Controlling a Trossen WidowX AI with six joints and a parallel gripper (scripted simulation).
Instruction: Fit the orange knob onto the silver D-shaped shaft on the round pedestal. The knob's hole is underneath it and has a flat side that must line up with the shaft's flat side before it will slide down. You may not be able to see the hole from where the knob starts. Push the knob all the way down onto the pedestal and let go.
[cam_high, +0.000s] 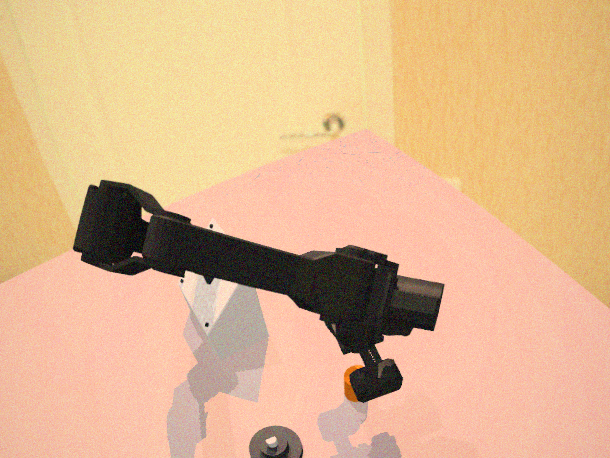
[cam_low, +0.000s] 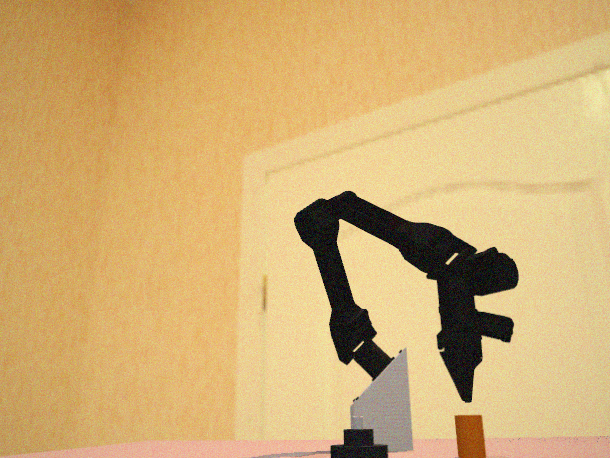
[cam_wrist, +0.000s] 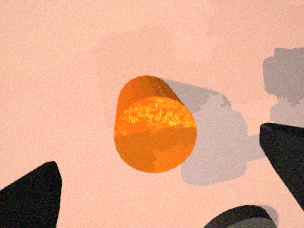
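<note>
Right now my gripper tip is 4 cm above the orange knob. Round my gripper tip: round pedestal: 3 cm ahead, 17 cm to the right, 5 cm below.
</note>
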